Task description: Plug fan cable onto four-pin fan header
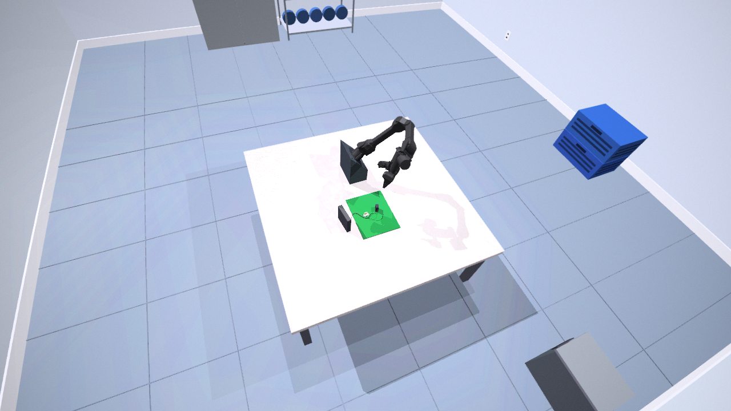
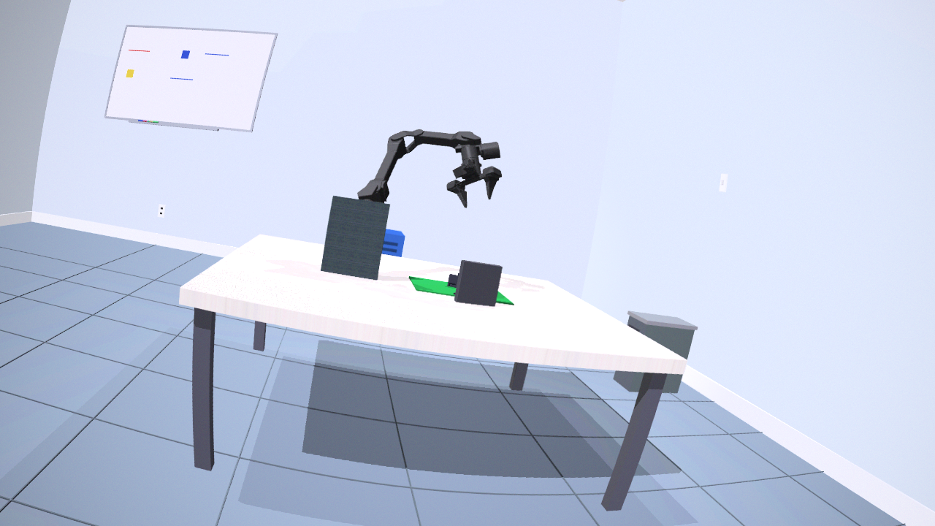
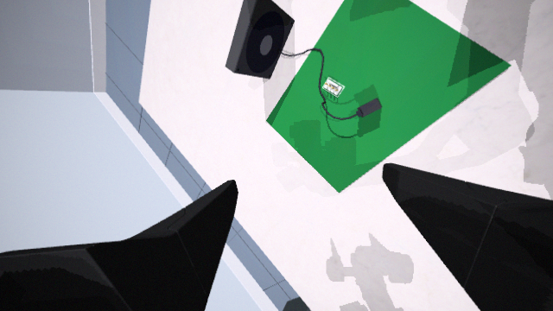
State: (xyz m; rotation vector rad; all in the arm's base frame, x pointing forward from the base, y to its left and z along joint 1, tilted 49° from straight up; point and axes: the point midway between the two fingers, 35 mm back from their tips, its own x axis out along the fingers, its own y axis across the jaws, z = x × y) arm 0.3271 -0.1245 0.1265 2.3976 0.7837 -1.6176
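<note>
Right now my gripper tip is 3 cm past the dark fan plug and 26 cm above it. Round my gripper tip: dark fan 3 cm behind, 22 cm to the right, 22 cm below; then green circuit board 2 cm behind, 4 cm to the right, 29 cm below.
</note>
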